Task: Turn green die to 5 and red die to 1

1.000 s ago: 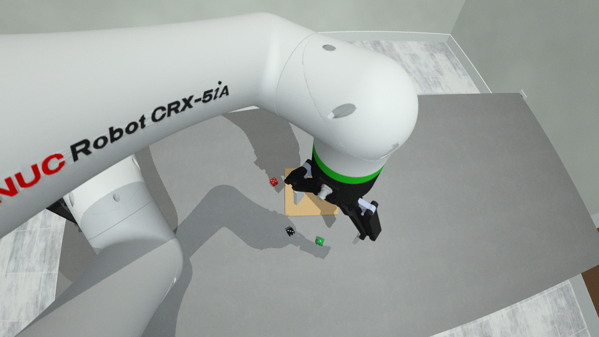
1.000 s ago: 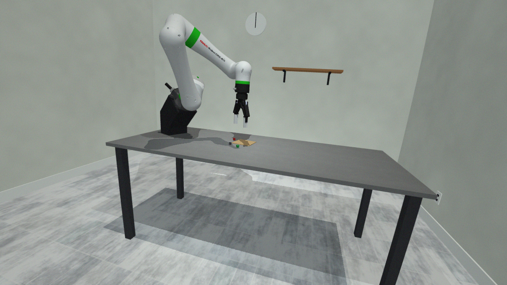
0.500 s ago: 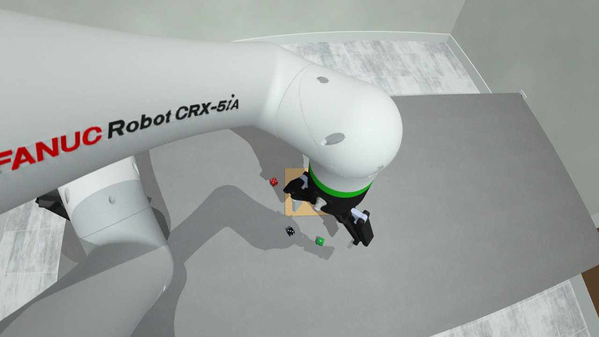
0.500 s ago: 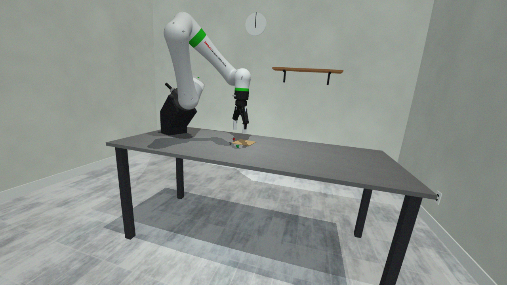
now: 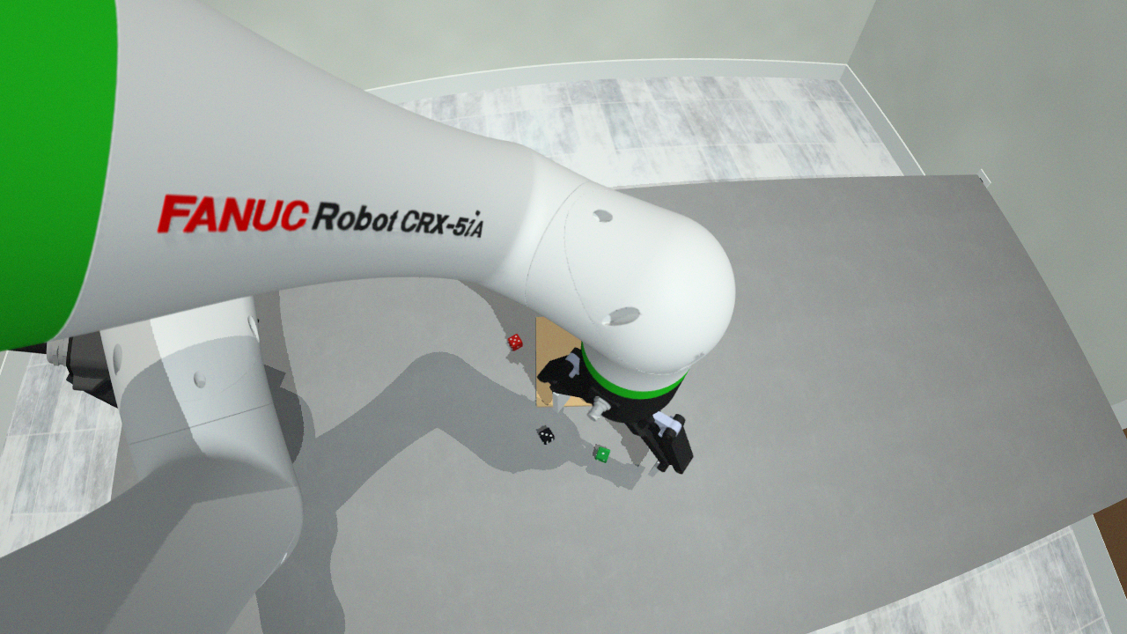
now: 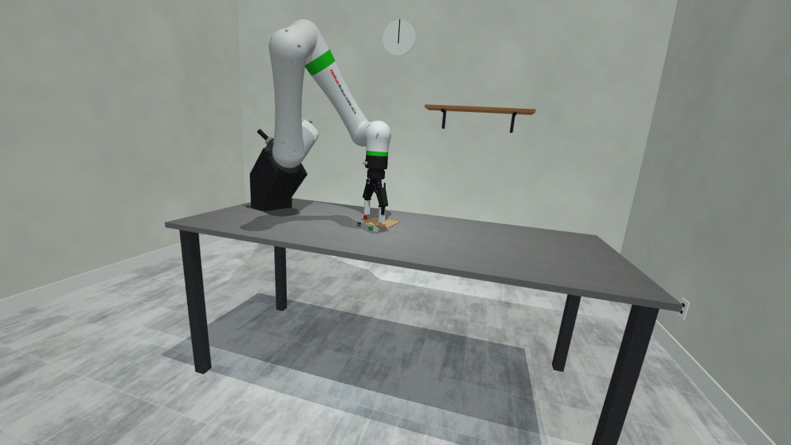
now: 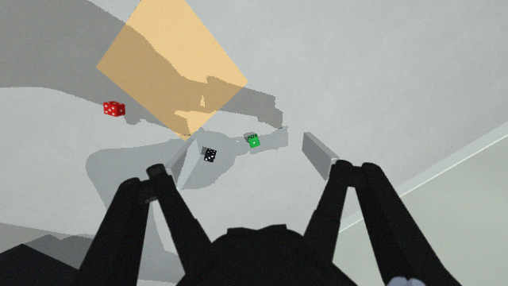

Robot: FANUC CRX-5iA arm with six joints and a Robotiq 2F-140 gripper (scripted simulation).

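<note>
Now: hand 50 mm above the green die, 10 mm to the left of it and 10 mm past it. Round my hand: red die: 180 mm to the left, 80 mm behind, 50 mm below; tan mat: 130 mm to the left, 60 mm below, 10 mm ahead; black die: 70 mm behind, 50 mm below, 30 mm to the left.
</note>
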